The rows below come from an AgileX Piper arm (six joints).
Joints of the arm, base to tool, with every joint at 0 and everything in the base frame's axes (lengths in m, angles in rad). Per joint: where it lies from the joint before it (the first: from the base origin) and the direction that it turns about. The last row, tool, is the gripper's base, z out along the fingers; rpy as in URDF.
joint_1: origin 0.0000 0.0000 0.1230 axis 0 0 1
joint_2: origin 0.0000 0.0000 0.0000 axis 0 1 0
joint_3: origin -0.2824 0.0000 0.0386 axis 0 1 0
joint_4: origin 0.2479 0.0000 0.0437 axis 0.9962 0 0.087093
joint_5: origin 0.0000 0.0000 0.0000 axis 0 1 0
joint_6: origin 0.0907 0.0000 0.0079 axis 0.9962 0 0.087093
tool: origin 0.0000 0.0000 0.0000 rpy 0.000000 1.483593 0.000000
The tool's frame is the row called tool.
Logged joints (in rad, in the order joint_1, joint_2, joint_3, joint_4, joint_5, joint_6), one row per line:
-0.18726, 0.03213, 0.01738, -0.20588, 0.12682, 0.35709
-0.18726, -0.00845, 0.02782, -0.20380, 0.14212, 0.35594
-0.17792, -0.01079, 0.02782, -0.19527, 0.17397, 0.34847
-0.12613, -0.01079, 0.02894, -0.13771, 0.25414, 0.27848
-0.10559, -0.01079, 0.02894, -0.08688, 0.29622, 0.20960
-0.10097, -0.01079, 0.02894, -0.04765, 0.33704, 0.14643
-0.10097, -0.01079, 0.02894, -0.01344, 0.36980, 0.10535
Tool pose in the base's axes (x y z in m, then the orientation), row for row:
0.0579, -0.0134, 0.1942, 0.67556, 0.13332, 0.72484, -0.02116
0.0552, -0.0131, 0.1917, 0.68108, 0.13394, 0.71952, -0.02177
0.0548, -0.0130, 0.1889, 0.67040, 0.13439, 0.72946, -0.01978
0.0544, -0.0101, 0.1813, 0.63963, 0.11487, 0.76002, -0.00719
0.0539, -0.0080, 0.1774, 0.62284, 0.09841, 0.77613, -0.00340
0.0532, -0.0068, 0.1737, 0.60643, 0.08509, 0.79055, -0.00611
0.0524, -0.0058, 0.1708, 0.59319, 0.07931, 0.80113, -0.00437
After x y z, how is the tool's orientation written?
As a quaternion, w x y z.
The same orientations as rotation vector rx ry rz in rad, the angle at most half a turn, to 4 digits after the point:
0.2998, 1.6301, -0.0476
0.3006, 1.6146, -0.0489
0.3028, 1.6438, -0.0446
0.2620, 1.7338, -0.0164
0.2260, 1.7826, -0.0078
0.1967, 1.8279, -0.0141
0.1844, 1.8624, -0.0102

